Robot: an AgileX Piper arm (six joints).
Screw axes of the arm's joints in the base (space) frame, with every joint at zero. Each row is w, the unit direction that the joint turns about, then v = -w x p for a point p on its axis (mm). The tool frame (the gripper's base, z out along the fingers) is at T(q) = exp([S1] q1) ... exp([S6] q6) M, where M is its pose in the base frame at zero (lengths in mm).
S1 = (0, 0, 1, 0, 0, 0)
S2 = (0, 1, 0, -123, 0, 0)
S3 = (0, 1, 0, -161.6, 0, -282.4)
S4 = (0.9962, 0, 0.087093, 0, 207.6, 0)
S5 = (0, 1, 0, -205.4, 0, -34.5)
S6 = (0.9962, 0, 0.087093, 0, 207.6, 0)
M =
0.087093 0 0.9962 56.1
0 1 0 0
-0.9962 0 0.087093 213.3
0 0 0 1
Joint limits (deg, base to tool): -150..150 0..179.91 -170..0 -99.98..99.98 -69.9..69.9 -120..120
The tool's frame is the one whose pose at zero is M.
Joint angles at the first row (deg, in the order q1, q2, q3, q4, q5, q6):
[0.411 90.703 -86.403 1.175 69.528 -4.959]
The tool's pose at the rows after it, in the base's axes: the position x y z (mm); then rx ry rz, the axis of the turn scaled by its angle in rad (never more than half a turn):
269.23 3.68 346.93 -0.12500 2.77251 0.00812
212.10 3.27 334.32 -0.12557 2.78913 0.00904
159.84 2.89 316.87 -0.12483 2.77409 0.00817
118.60 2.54 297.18 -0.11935 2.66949 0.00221
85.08 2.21 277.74 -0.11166 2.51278 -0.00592
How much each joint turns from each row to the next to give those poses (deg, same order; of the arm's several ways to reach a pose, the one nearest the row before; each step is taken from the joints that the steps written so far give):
[0.000 -11.268 11.481 0.000 -0.001 0.000]
[0.000 -11.410 12.260 0.000 0.105 0.000]
[0.000 -11.442 11.116 0.000 -0.539 0.000]
[0.003 -11.635 10.124 -0.001 -4.496 0.003]
[0.001 -12.083 8.797 -0.001 -5.709 0.002]

